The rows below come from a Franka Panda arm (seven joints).
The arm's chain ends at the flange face. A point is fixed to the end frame.
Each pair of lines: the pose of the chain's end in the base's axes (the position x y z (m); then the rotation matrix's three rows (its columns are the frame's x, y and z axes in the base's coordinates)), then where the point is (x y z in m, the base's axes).
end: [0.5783 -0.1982 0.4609], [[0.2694 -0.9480 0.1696], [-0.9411 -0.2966 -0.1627], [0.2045 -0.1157 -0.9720]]
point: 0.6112 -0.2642 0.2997
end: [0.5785 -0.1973 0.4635], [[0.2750 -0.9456 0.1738], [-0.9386 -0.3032 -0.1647], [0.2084 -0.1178 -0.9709]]
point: 0.6124 -0.2636 0.3026
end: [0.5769 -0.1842 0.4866], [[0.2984 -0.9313 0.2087], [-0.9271 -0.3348 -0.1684], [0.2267 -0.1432 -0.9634]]
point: 0.6178 -0.2509 0.3275
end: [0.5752 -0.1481 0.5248], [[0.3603 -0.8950 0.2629], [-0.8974 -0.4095 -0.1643], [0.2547 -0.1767 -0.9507]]
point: 0.6281 -0.2135 0.3688
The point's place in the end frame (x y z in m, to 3 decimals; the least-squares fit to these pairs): 0.038 0.007 0.173
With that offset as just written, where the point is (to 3 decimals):
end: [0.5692 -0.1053 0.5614], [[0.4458 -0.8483 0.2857], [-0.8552 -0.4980 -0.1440], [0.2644 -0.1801 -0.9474]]
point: 0.630 -0.166 0.406
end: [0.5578 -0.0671 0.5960], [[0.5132 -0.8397 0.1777], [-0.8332 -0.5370 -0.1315], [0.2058 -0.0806 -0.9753]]
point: 0.602 -0.125 0.435
